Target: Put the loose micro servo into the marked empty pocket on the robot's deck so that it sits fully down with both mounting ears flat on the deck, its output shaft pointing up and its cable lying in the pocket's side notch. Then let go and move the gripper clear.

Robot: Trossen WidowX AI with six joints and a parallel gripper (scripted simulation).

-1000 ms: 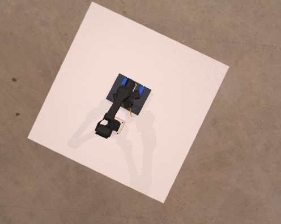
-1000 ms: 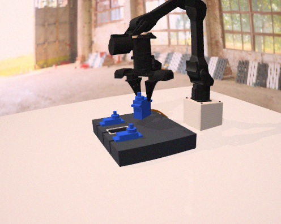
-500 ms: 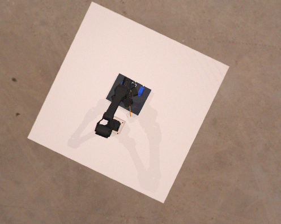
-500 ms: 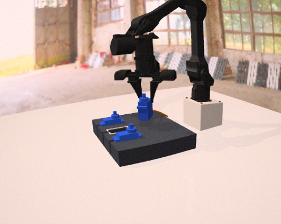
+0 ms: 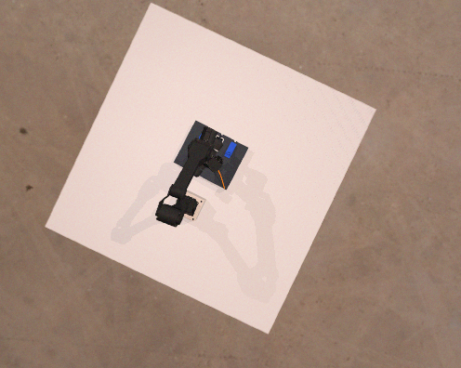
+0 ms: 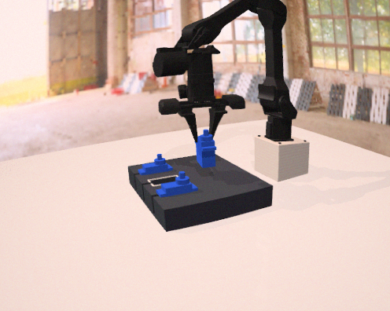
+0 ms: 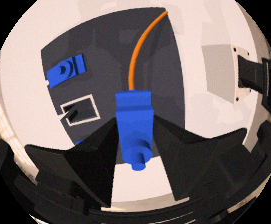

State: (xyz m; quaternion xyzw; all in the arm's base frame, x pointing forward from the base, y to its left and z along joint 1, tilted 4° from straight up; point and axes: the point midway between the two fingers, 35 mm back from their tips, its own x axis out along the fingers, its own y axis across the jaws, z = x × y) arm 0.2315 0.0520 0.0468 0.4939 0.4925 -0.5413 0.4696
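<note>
The dark deck lies 10 cm below my gripper tip and 1 cm behind it.
</note>
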